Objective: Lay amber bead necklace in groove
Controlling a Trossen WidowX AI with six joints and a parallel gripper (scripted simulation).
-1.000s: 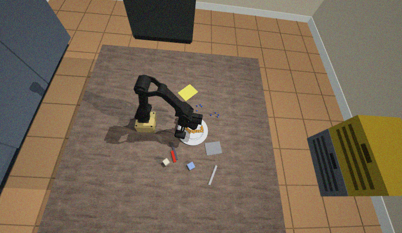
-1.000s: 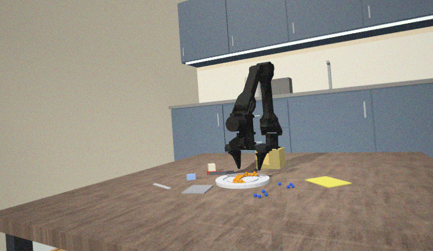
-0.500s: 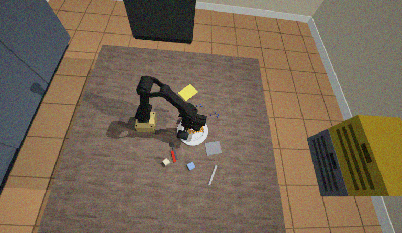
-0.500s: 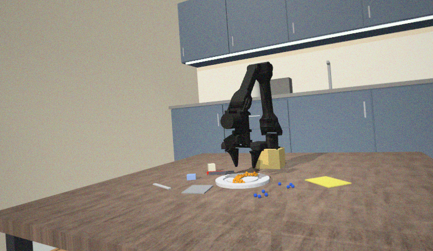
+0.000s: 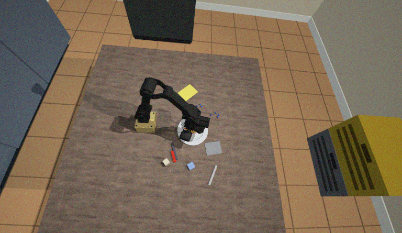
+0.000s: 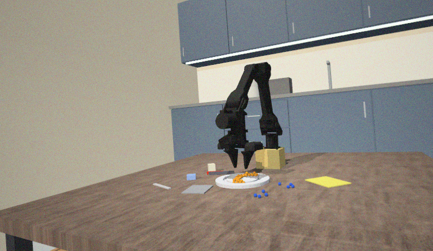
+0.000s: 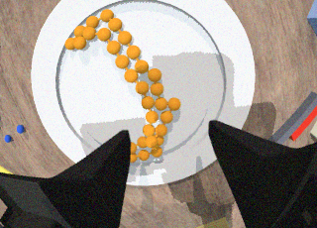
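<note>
My gripper tip is 16 cm short of the grey square tile, 10 cm to the left of it and 4 cm above it. The rest, counted from my gripper tip: cream cube: 13 cm behind, 20 cm to the right, 3 cm below; red stick: 9 cm behind, 14 cm to the right, 4 cm below; light blue cube: 2 cm ahead, 21 cm to the right, 4 cm below.
</note>
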